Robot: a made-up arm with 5 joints. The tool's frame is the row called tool. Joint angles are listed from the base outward. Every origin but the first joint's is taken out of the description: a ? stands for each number. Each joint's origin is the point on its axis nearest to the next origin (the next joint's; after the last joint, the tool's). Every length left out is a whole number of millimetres.
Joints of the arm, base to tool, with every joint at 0 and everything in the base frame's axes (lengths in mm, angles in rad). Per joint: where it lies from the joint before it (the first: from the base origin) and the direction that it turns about. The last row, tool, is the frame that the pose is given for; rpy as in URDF.
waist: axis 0 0 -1 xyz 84 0 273
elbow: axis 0 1 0 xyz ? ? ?
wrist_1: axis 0 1 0 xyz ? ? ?
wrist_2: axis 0 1 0 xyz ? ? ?
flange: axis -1 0 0 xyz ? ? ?
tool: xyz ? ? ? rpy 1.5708 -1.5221 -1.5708
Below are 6 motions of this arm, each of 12 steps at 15 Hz.
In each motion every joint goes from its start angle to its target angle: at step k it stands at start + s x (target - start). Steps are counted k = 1, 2, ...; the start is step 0. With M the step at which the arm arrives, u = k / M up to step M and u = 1 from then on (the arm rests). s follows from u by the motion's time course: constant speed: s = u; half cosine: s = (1 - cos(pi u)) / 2; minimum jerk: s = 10 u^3 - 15 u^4 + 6 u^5.
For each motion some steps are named. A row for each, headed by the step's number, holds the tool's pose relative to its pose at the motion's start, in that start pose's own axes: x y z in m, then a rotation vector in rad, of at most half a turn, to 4 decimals.
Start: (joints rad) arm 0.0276 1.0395 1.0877 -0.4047 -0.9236
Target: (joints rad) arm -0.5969 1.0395 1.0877 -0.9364 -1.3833
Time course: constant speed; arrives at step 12
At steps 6, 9, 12:
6: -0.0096 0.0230 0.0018 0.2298 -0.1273 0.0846
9: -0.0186 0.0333 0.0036 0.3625 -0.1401 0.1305
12: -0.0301 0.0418 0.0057 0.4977 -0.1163 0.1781

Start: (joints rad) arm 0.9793 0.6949 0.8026 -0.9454 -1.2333
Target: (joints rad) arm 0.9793 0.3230 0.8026 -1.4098 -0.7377
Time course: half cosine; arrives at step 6
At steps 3, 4, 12:
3: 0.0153 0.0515 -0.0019 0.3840 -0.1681 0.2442
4: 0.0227 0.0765 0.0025 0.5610 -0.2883 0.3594
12: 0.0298 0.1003 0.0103 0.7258 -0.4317 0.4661

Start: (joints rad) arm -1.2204 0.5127 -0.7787 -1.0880 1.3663
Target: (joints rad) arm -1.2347 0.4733 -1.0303 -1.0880 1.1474
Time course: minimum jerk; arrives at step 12
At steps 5, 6, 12:
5: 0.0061 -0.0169 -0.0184 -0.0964 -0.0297 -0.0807
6: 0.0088 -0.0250 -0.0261 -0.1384 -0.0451 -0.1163
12: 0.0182 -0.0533 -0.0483 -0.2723 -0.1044 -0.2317

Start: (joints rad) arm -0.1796 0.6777 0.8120 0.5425 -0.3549
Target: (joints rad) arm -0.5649 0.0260 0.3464 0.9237 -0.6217
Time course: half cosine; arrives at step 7
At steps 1, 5, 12:
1: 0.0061 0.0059 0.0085 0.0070 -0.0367 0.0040
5: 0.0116 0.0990 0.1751 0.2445 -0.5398 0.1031
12: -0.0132 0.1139 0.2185 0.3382 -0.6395 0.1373

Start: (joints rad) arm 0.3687 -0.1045 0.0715 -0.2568 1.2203
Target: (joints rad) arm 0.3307 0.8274 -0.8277 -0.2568 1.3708
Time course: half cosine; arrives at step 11
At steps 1, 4, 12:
1: -0.0002 0.0012 -0.0021 0.0009 -0.0004 0.0028
4: -0.0044 0.0205 -0.0283 0.0128 -0.0064 0.0409
12: -0.0227 0.0943 -0.0687 0.0427 -0.0243 0.1402

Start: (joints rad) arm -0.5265 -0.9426 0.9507 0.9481 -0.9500
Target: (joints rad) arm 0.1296 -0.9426 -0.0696 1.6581 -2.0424
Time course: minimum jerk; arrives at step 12
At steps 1, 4, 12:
1: 0.0009 0.0002 0.0009 0.0003 -0.0025 -0.0083
4: 0.0344 0.0029 0.0420 0.0218 -0.1037 -0.3389
12: 0.0572 -0.0296 0.2243 0.3154 -0.5119 -1.5351

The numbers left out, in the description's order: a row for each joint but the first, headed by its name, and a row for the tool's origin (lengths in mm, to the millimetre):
elbow: 45 -12 0
wrist_1: 30 0 121
wrist_2: 210 0 8
flange: 50 0 0
tool: 0 0 0

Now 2 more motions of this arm.
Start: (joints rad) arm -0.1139 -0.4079 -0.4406 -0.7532 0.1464
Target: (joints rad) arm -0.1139 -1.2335 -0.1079 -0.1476 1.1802
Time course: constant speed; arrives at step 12
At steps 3, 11, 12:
3: 0.0439 -0.0043 -0.0097 0.0064 0.0275 0.2584
11: 0.1575 -0.0154 0.0012 0.0580 0.0902 0.9468
12: 0.1705 -0.0167 0.0060 0.0680 0.0963 1.0327

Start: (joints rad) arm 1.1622 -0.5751 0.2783 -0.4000 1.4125
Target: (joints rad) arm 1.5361 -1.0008 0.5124 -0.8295 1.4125
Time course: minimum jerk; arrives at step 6
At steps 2, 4, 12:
2: -0.0132 -0.0222 0.0094 -0.1392 0.0288 0.0542
4: -0.0343 -0.0780 0.0463 -0.5128 0.0716 0.2414
12: -0.0365 -0.0950 0.0623 -0.6424 0.0724 0.3212

